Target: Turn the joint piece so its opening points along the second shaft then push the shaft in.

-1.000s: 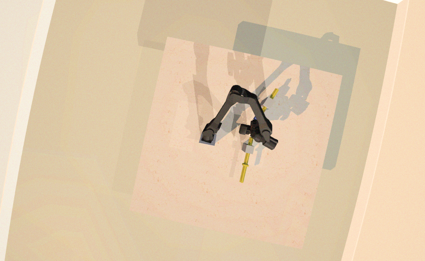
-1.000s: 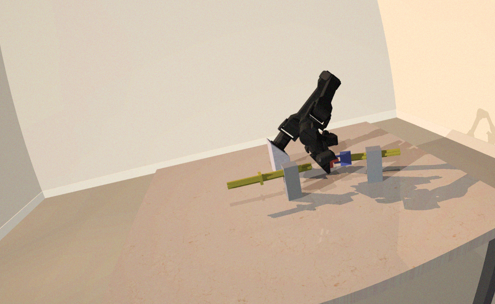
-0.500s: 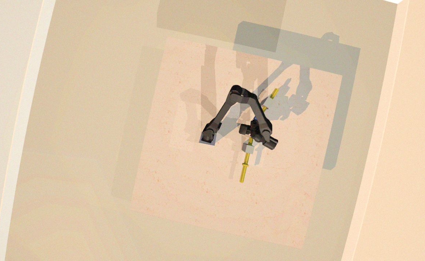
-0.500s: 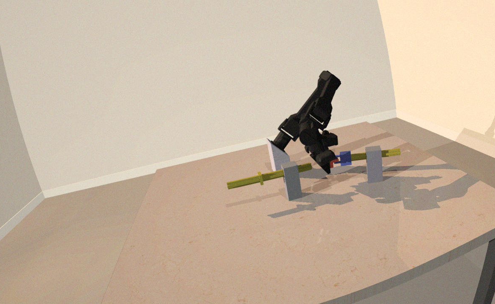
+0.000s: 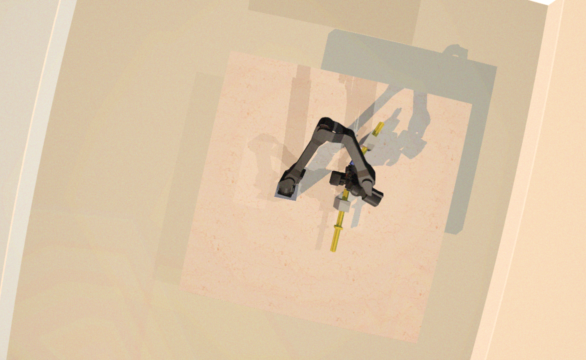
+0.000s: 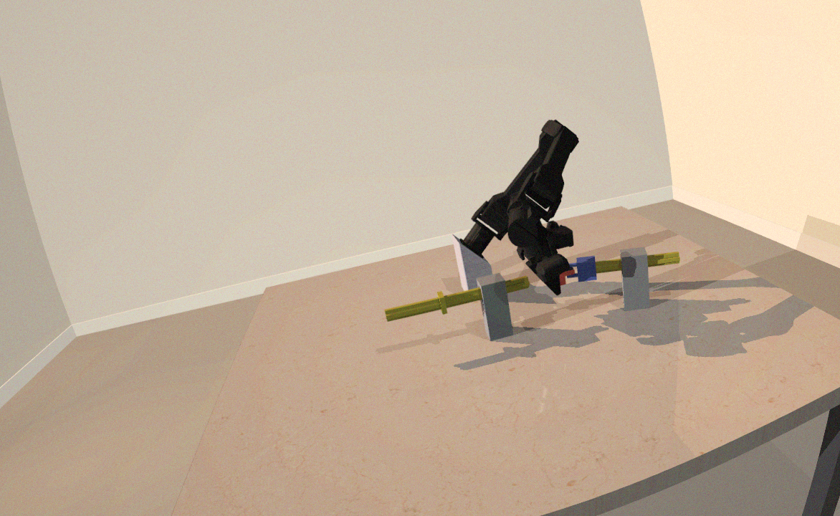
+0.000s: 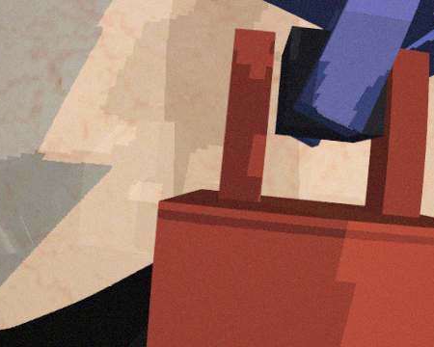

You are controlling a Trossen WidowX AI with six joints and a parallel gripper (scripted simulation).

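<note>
My gripper tip is now 4 cm below the red square joint piece and 1 cm to the right of it.
</note>
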